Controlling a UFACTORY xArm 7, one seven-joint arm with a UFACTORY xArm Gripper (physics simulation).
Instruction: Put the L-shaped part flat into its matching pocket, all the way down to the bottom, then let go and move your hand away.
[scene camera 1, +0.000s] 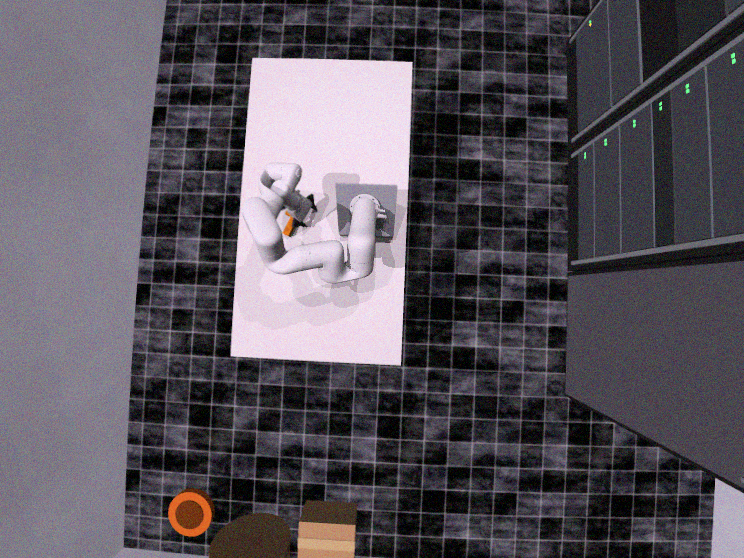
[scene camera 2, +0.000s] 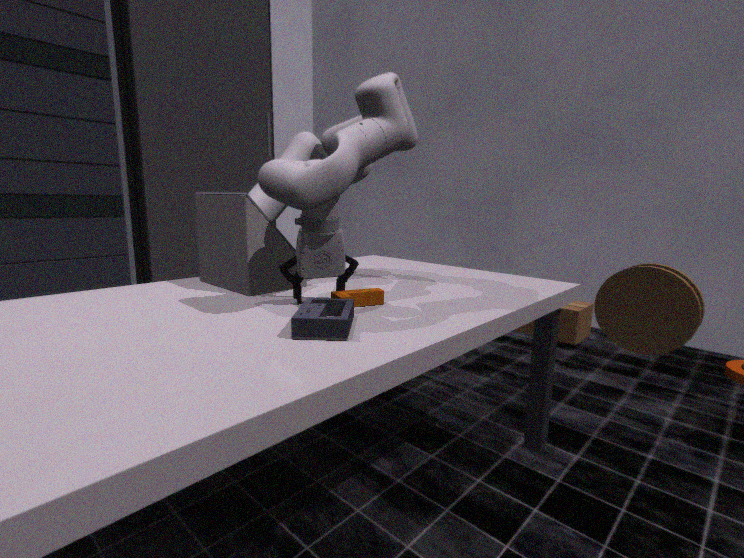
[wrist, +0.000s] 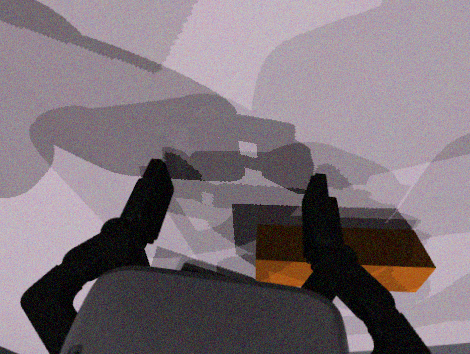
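Observation:
The orange L-shaped part lies on the table. In the wrist view one long bar of it shows at the lower right; the rest is hidden by a finger and the gripper body. The dark grey block with pockets in its top sits in front of the part in scene camera 2; the arm hides it in scene camera 1. My gripper is open and empty, pointing down low over the table. In the wrist view its right finger overlaps the orange bar, which is not between the fingertips; whether they touch is unclear.
The white table carries the arm's grey pedestal behind the gripper. The arm's links bend above the part. Off the table are a brown disc, a box and an orange ring-shaped object.

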